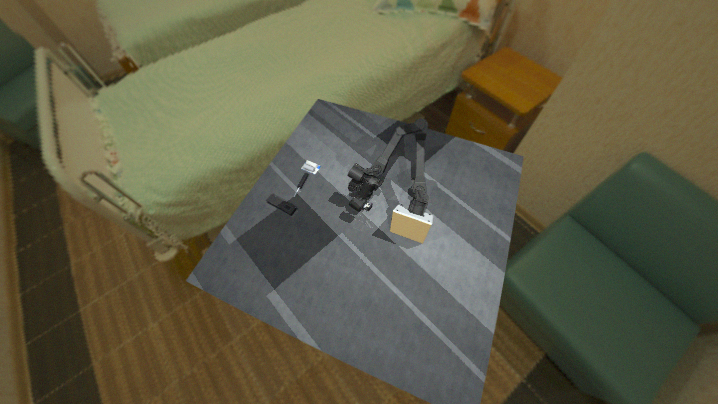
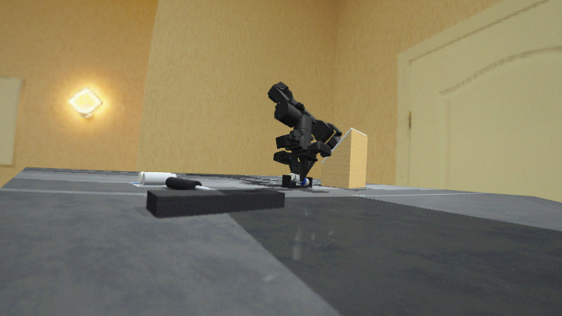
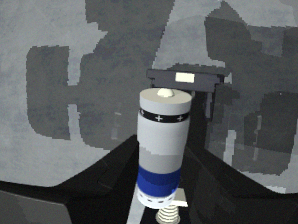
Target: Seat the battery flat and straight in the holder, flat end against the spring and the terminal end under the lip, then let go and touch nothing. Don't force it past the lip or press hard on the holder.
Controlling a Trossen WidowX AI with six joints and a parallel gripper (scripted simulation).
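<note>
Right now the battery is 10 mm above my gripper tip. The rest, counted from my gripper tip: white pack: 330 mm ahead, 160 mm to the right, 10 mm below; then screwdriver: 330 mm ahead, 20 mm to the right, 10 mm below.
</note>
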